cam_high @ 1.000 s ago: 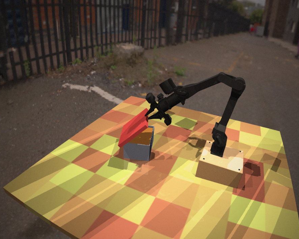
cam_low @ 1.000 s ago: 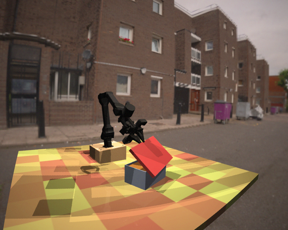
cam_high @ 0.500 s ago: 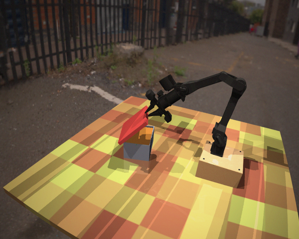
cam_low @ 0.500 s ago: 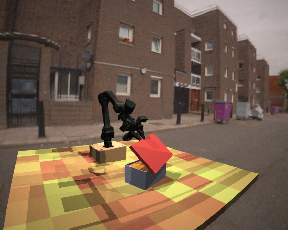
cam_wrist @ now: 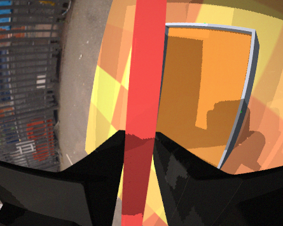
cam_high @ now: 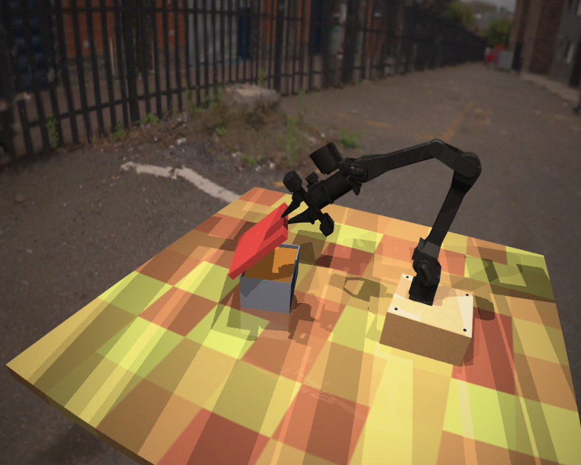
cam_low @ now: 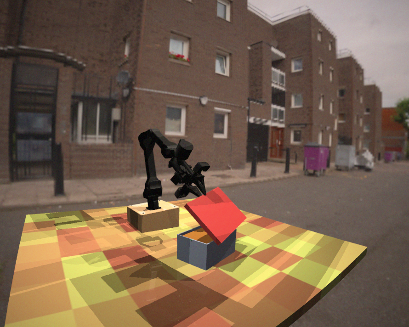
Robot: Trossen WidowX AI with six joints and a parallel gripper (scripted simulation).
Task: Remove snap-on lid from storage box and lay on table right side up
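Now: gripper tip 60 mm short of the red lid, 30 mm to the right of it and 50 mm above it. From my gripper tip the other things lie so: grey-blue storage box 30 mm ahead, 180 mm below.
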